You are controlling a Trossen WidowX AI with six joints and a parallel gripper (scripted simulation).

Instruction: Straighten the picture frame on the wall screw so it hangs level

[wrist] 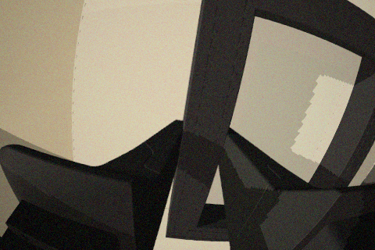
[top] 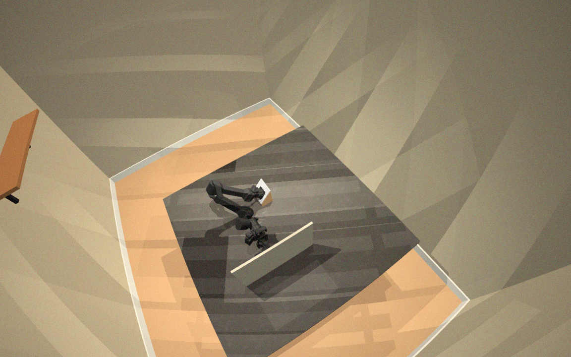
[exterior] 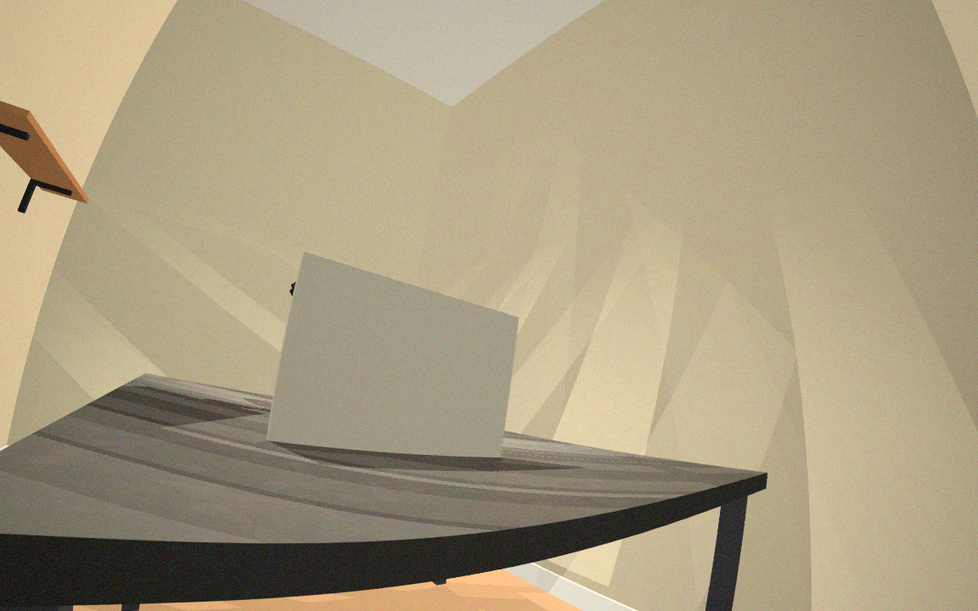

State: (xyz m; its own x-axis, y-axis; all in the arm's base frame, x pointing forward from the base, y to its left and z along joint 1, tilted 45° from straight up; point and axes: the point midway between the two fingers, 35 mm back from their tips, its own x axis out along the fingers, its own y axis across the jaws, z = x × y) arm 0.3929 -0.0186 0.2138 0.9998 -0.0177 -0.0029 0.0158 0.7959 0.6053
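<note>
The picture frame is 10 mm ahead of my gripper tip and 50 mm below it. From my gripper tip the other things lie so: wall panel: 20 mm ahead, 20 mm to the left, 70 mm below.
</note>
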